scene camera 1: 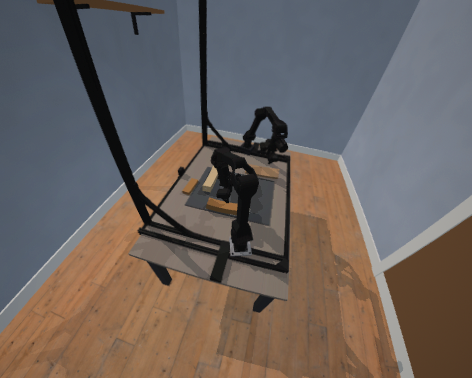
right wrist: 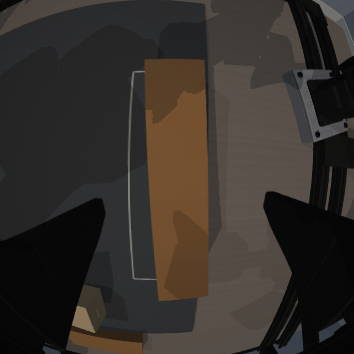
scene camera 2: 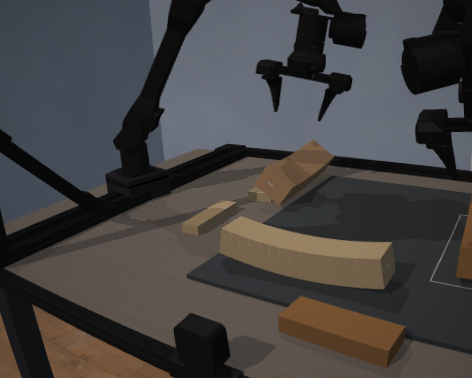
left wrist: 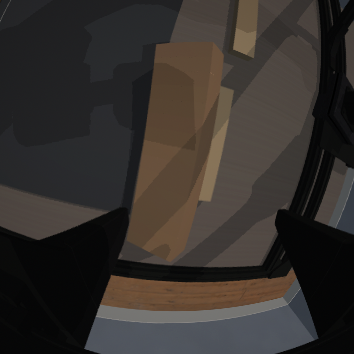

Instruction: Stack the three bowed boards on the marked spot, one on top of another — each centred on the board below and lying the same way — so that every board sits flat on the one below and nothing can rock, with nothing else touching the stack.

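Pixels of known places: left gripper, fingertip midpoint: (scene camera 2: 297,116) (left wrist: 205,217); right gripper, fingertip midpoint: (scene camera 1: 229,197) (right wrist: 185,203); left arm's base, origin of the base link: (scene camera 1: 247,145) (scene camera 2: 136,171) (left wrist: 350,109); right arm's base, origin of the base link: (scene camera 1: 240,245) (right wrist: 325,101).
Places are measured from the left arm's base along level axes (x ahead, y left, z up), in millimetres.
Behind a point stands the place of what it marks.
Observation:
The orange bowed board (scene camera 1: 221,206) {x 687, y 140, z -5 mm} (scene camera 2: 466,250) {x 679, y 53, z 2 mm} (right wrist: 177,175) {x 659, y 179, z -6 mm} lies on the mat, covering part of the marked outline (scene camera 2: 445,250) {x 621, y 131, z -46 mm} (right wrist: 129,175) {x 613, y 164, z -46 mm}; the outline's left side shows beside it in the right wrist view. My right gripper (right wrist: 185,203) {x 658, y 171, z 60 mm} is open above this board, apart from it. The pale bowed board (scene camera 1: 210,180) {x 535, y -27, z -3 mm} (scene camera 2: 305,255) {x 510, y -63, z -9 mm} lies on the mat with its curve seen from above. The brown bowed board (scene camera 1: 266,172) {x 258, y 260, z -1 mm} (scene camera 2: 295,172) {x 279, y 190, z -1 mm} (left wrist: 170,145) {x 260, y 222, z 3 mm} is tilted against a pale block (scene camera 2: 260,195) {x 241, y 129, z -39 mm} (left wrist: 218,145) {x 199, y 196, z -34 mm}. My left gripper (scene camera 2: 298,115) {x 241, y 246, z 98 mm} (left wrist: 205,217) {x 241, y 246, z 98 mm} is open and empty above it.
A second pale block (scene camera 2: 210,218) {x 261, y -15, z -36 mm} (left wrist: 245,30) {x 235, y 23, z -35 mm} lies near the tilted board. An orange block (scene camera 1: 190,186) {x 624, y -121, z -30 mm} (scene camera 2: 340,332) {x 626, y -145, z -30 mm} lies beside the dark mat (scene camera 2: 215,277) {x 412, y -134, z -46 mm}. A black frame edges the table, with a black box (scene camera 2: 201,345) {x 555, y -271, z -10 mm} on it. Uprights rise from the frame.

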